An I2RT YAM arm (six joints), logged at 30 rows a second.
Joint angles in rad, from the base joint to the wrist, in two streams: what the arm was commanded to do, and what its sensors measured. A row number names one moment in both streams.
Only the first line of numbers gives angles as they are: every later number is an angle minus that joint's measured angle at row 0.
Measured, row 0: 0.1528, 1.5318, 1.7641, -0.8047, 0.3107, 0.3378
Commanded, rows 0 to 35: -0.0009, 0.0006, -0.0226, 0.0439, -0.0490, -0.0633; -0.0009, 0.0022, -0.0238, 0.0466, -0.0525, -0.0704; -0.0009, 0.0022, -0.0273, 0.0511, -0.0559, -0.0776; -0.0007, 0.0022, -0.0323, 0.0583, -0.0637, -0.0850; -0.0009, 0.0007, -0.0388, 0.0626, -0.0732, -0.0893; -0.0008, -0.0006, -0.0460, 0.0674, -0.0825, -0.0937; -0.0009, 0.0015, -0.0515, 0.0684, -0.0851, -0.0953; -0.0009, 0.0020, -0.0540, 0.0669, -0.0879, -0.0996; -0.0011, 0.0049, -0.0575, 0.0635, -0.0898, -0.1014; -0.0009, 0.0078, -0.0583, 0.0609, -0.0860, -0.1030; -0.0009, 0.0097, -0.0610, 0.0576, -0.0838, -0.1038; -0.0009, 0.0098, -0.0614, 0.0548, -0.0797, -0.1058; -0.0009, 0.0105, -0.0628, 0.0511, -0.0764, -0.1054; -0.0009, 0.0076, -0.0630, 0.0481, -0.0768, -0.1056; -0.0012, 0.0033, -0.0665, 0.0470, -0.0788, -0.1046; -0.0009, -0.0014, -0.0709, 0.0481, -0.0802, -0.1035; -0.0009, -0.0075, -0.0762, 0.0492, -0.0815, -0.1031; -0.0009, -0.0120, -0.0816, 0.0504, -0.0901, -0.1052; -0.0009, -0.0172, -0.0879, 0.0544, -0.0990, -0.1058; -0.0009, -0.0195, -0.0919, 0.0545, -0.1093, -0.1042; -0.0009, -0.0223, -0.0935, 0.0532, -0.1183, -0.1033; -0.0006, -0.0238, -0.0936, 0.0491, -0.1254, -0.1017; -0.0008, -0.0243, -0.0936, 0.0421, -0.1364, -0.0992; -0.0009, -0.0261, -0.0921, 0.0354, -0.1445, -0.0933; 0.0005, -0.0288, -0.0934, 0.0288, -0.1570, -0.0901; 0.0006, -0.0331, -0.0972, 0.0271, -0.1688, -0.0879; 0.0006, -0.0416, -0.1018, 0.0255, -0.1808, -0.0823; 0.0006, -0.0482, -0.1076, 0.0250, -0.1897, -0.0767; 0.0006, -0.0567, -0.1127, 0.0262, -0.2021, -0.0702; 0.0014, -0.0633, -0.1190, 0.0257, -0.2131, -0.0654; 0.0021, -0.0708, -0.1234, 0.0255, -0.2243, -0.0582; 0.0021, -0.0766, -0.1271, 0.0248, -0.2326, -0.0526; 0.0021, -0.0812, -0.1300, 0.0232, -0.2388, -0.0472; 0.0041, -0.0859, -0.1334, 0.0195, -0.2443, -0.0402; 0.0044, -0.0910, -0.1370, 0.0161, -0.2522, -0.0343; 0.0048, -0.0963, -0.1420, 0.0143, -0.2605, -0.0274
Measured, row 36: 0.0000, -0.0835, -0.1110, 0.0583, -0.1934, -0.0759
